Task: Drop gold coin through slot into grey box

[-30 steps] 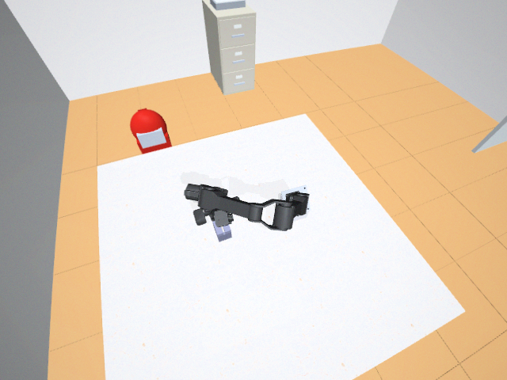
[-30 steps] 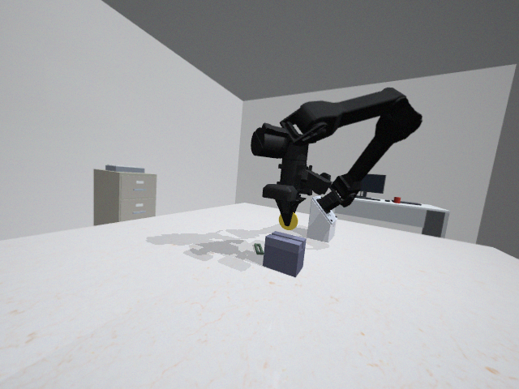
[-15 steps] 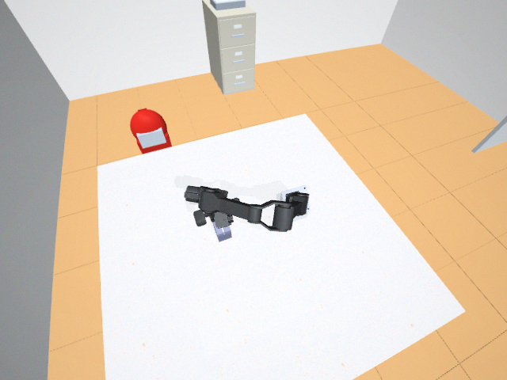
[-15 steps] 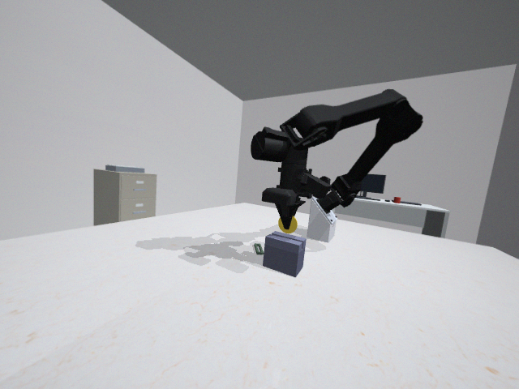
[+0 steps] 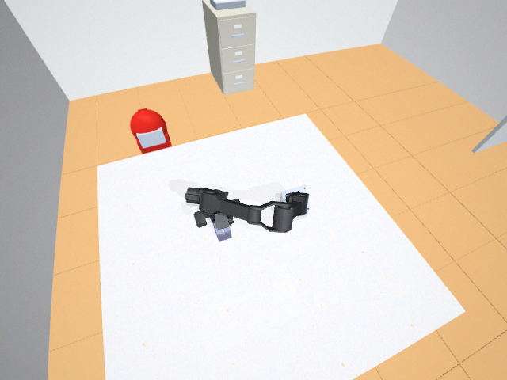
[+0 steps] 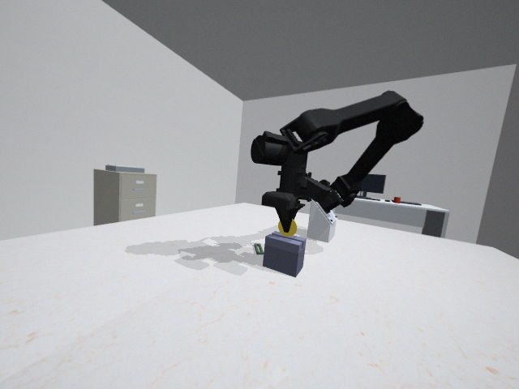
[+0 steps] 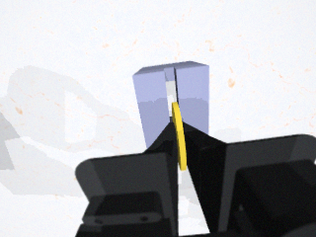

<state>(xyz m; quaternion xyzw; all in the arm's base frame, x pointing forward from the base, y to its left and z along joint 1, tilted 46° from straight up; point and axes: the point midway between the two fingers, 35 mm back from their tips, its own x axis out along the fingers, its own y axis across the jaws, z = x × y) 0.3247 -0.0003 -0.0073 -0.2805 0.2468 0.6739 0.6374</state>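
My gripper tip is right at the gold coin.
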